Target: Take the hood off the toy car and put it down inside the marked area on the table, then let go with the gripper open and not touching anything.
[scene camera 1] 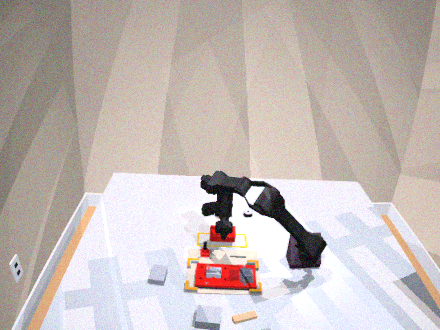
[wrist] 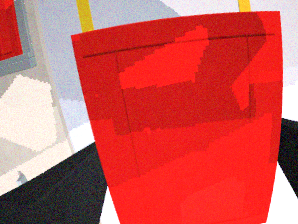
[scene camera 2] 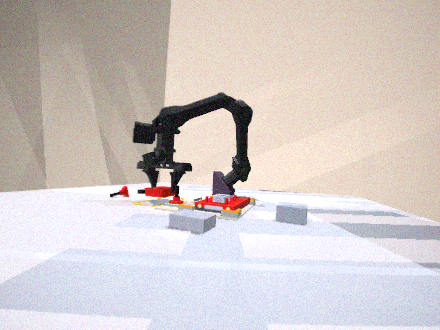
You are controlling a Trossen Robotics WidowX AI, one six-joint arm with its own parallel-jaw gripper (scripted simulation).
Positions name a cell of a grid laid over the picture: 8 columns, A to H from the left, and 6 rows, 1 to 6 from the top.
Labels:
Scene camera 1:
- gripper: E5
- red toy car: E6
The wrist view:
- gripper: F4
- hood: F4, held by the gripper
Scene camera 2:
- gripper: C4

